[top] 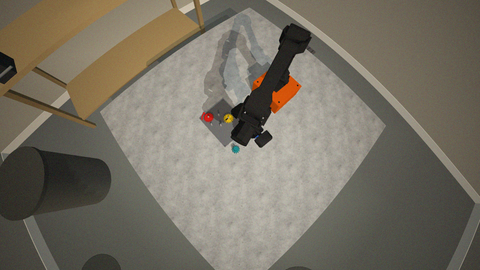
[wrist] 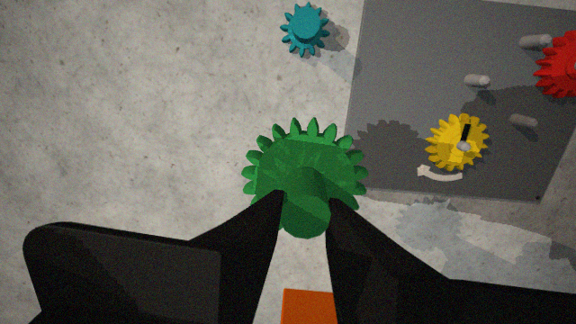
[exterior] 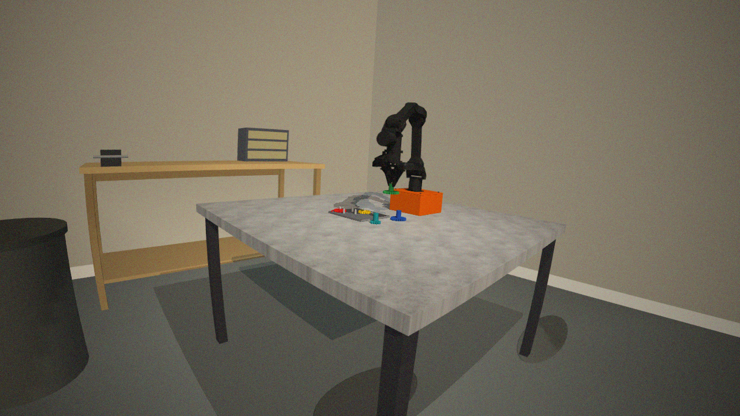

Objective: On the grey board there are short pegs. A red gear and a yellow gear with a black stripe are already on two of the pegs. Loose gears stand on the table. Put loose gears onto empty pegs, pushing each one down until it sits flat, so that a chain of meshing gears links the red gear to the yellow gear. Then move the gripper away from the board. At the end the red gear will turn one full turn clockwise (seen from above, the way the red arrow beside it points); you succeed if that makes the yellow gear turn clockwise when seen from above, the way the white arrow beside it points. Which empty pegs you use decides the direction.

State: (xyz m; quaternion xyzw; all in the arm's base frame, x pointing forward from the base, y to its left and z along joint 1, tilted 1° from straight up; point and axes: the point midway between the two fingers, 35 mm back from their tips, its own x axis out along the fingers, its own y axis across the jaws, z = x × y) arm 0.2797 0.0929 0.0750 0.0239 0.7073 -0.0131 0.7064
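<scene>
Right now my gripper tip is 22 cm to the left of the red gear, 12 cm above it and 8 cm short of it. The rest, counted from my gripper tip: teal gear (12 cm below, 9 cm ahead, 1 cm to the left); then green gear (1 cm below); then blue gear (12 cm below, 5 cm behind, 1 cm to the left).
</scene>
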